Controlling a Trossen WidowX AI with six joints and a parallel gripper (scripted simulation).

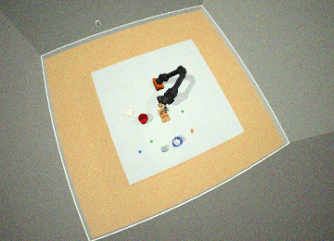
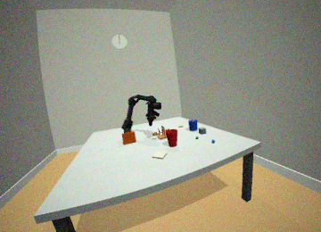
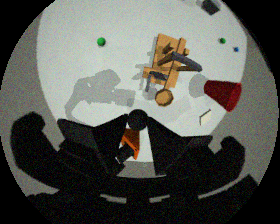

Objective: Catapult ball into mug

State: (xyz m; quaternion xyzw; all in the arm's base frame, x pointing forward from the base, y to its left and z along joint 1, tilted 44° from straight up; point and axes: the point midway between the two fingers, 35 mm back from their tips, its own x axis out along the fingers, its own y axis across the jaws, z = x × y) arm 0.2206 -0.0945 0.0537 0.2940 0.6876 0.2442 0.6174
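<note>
The wooden catapult lies 8 cm ahead of my gripper tip, 5 cm to the right of it and 7 cm below it. The rest, counted from my gripper tip: red cup: 7 cm ahead, 29 cm to the right, 9 cm below; then cream flat square: 8 cm behind, 37 cm to the right, 12 cm below; then dark ball: 1 cm above.
</note>
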